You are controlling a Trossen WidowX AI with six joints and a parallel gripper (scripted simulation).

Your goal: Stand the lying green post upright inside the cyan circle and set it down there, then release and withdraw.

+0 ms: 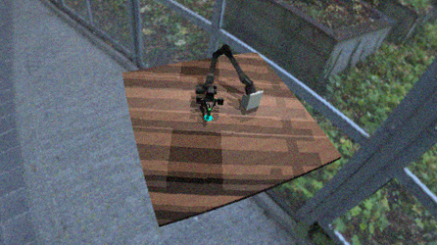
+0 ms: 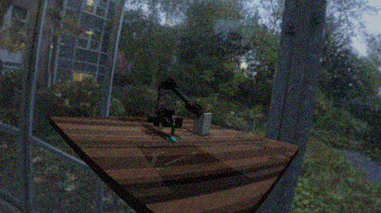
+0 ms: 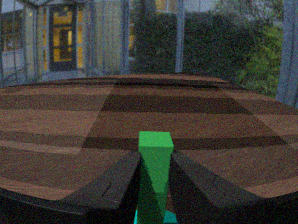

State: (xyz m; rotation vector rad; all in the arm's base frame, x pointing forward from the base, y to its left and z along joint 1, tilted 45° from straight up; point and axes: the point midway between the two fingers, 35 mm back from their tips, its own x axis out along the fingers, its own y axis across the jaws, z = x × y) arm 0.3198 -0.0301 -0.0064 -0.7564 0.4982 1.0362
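My gripper tip is 8 cm above the cyan circle. Also, from my gripper tip: green post: 2 cm below.
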